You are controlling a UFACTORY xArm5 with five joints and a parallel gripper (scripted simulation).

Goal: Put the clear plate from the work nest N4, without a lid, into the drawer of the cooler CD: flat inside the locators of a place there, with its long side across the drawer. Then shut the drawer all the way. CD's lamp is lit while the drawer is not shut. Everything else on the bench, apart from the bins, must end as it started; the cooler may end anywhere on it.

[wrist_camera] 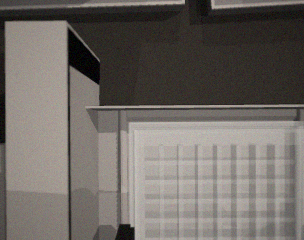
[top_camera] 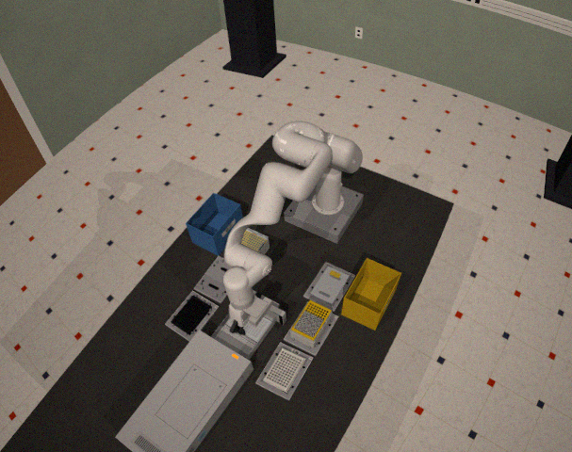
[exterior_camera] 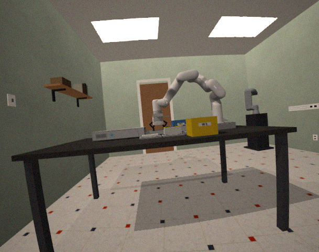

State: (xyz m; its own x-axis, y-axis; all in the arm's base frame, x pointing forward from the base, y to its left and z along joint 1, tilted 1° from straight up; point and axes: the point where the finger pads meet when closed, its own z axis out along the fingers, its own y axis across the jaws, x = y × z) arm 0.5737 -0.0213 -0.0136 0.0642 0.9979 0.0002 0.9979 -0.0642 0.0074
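Now: hand 10 mm above the clear plate. The rest, counted from my hand: drawer 30 mm ahead; then black plate 70 mm ahead, 200 mm to the right, 20 mm below; then white plate 90 mm ahead, 180 mm to the left, 20 mm below.
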